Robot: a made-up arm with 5 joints.
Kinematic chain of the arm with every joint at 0, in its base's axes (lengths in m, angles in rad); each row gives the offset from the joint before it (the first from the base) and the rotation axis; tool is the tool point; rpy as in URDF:
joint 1: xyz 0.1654 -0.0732 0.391 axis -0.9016 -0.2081 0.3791
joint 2: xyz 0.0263 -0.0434 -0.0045 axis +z
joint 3: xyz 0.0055 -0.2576 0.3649 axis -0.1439 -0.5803 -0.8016
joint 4: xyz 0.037 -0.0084 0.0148 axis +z
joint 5: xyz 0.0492 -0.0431 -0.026 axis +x
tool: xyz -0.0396 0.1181 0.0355 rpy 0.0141 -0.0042 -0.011
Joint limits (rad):
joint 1: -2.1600..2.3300
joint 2: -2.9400..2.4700
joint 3: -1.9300..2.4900
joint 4: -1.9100..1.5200
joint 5: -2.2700..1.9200
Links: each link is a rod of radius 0.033 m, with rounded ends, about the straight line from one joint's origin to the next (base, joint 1, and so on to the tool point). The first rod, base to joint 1, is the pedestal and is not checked.
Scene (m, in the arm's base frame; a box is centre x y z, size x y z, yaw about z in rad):
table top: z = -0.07
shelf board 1: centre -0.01 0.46 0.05 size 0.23 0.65 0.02 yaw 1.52
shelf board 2: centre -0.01 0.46 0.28 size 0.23 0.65 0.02 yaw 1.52
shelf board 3: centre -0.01 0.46 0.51 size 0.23 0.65 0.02 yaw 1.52
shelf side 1: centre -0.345 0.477 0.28 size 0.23 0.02 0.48 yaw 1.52
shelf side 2: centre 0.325 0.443 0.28 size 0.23 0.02 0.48 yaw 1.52
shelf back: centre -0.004 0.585 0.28 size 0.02 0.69 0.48 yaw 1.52
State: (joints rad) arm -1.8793 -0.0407 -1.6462 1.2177 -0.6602
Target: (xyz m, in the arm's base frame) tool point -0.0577 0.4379 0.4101
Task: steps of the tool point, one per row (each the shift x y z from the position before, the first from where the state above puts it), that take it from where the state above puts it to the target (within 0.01 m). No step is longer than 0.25 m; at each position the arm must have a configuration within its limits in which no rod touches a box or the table.
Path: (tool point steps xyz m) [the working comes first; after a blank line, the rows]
Joints at the target: 1.0401 -2.9400 0.7151 -0.0605 1.7256
Straight joint move there: touches shelf board 3.

1: 0.0416 -0.1163 0.1539
2: 0.0669 -0.0408 0.1636
3: 0.0538 0.0125 0.1420
4: 0.0068 0.0530 0.1326
5: -0.0472 0.1251 0.1182
6: -0.0724 0.2090 0.0366
7: -0.0446 0.2177 -0.1029
8: 0.0201 0.1167 -0.1926
9: 0.0597 -0.0143 -0.1605
10: -0.0006 0.0844 -0.0224
11: 0.0023 0.0711 0.0036
12: 0.0086 0.0474 0.0188

